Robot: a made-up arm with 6 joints.
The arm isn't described. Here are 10 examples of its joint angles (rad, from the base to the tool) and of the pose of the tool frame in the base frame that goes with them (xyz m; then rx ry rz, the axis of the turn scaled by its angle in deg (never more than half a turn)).
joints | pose
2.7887 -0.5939 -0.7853 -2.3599 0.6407 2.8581 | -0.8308 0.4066 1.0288 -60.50 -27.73 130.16
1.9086 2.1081 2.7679 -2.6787 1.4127 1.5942 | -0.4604 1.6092 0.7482 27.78 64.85 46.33
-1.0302 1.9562 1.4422 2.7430 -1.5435 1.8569 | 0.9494 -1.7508 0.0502 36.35 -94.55 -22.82
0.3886 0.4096 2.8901 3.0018 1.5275 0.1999 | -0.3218 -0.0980 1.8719 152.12 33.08 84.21
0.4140 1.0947 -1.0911 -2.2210 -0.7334 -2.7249 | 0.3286 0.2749 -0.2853 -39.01 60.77 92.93
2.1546 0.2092 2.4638 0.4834 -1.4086 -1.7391 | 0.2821 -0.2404 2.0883 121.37 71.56 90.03
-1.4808 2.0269 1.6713 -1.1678 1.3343 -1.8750 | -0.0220 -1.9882 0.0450 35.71 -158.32 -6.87
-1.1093 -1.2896 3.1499 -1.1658 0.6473 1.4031 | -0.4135 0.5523 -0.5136 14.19 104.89 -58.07
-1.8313 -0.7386 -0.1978 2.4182 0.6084 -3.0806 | -0.0745 -0.6091 1.7965 23.22 -24.89 -79.59
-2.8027 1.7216 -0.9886 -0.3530 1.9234 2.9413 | -0.2541 -0.0124 -0.3827 1.35 138.06 13.10
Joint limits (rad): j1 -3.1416..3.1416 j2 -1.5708..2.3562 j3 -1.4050..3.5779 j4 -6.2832..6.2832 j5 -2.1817..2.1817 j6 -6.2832..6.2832
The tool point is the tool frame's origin. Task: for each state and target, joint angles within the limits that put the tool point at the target. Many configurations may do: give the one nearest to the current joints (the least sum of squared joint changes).
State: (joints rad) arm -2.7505 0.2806 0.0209 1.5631 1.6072 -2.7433
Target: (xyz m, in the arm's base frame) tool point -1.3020 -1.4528 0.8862
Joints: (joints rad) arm -2.4019 0.9294 0.6413 1.3530 1.1031 -2.7433
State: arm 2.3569 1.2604 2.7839 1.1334 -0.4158 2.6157
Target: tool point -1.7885 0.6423 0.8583
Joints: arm 2.8416 2.0082 2.4746 1.0952 -0.4407 2.6157
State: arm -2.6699 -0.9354 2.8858 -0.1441 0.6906 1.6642
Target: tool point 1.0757 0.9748 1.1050
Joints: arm -2.4209 -0.4719 2.4772 -0.1731 0.6235 1.6642
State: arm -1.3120 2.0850 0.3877 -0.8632 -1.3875 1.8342
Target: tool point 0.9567 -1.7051 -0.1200
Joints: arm -1.1420 1.6443 1.0472 -1.0076 -1.0156 1.8342
